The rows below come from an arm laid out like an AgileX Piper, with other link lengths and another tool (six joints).
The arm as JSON. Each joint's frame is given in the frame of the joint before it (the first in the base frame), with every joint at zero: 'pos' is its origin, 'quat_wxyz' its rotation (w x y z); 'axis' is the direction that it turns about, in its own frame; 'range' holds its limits. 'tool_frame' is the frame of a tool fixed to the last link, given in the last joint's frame.
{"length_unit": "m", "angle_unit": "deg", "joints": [
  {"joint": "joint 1", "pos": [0.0, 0.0, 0.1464], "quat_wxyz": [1.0, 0.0, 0.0, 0.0], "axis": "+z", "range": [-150.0, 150.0]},
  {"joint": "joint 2", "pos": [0.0, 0.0, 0.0], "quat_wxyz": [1.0, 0.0, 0.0, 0.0], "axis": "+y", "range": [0.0, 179.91]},
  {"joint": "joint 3", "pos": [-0.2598, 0.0, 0.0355], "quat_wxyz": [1.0, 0.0, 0.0, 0.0], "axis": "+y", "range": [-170.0, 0.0]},
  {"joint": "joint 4", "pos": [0.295, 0.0, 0.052], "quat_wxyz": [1.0, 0.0, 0.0, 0.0], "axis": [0.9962, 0.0, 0.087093], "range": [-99.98, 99.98]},
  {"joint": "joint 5", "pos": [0.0, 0.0, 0.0], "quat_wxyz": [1.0, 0.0, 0.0, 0.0], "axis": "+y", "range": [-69.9, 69.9]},
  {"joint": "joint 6", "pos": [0.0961, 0.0, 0.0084], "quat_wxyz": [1.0, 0.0, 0.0, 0.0], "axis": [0.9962, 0.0, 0.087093], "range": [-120.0, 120.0]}
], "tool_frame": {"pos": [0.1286, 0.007, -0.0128], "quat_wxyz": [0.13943, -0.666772, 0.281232, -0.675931]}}
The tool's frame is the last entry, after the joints.
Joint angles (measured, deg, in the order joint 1, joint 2, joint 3, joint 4, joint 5, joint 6), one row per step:
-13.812, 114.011, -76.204, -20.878, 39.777, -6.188
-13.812, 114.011, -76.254, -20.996, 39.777, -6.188
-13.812, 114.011, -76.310, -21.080, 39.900, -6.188
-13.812, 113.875, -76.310, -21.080, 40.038, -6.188
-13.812, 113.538, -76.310, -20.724, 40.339, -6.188
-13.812, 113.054, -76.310, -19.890, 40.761, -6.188
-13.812, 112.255, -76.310, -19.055, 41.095, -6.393
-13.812, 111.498, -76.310, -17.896, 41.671, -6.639
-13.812, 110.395, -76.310, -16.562, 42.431, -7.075
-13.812, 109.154, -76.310, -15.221, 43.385, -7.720
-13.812, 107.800, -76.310, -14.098, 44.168, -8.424
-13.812, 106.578, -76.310, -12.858, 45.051, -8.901
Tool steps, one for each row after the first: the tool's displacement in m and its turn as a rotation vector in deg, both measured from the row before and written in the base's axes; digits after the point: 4 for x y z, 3 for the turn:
0.0003, -0.0004, 0.0004, -0.108, -0.025, 0.064
-0.0002, -0.0003, 0.0003, -0.078, 0.080, 0.008
-0.0002, -0.0001, 0.0010, -0.028, -0.001, -0.042
-0.0004, 0.0008, 0.0022, 0.223, -0.112, -0.281
-0.0005, 0.0020, 0.0029, 0.590, -0.236, -0.566
0.0005, 0.0018, 0.0054, 0.467, -0.567, -0.341
-0.0005, 0.0028, 0.0047, 0.763, -0.351, -0.520
-0.0005, 0.0032, 0.0072, 0.809, -0.498, -0.453
-0.0011, 0.0033, 0.0081, 0.767, -0.398, -0.272
-0.0005, 0.0027, 0.0093, 0.539, -0.620, -0.038
-0.0011, 0.0033, 0.0080, 0.769, -0.483, -0.285

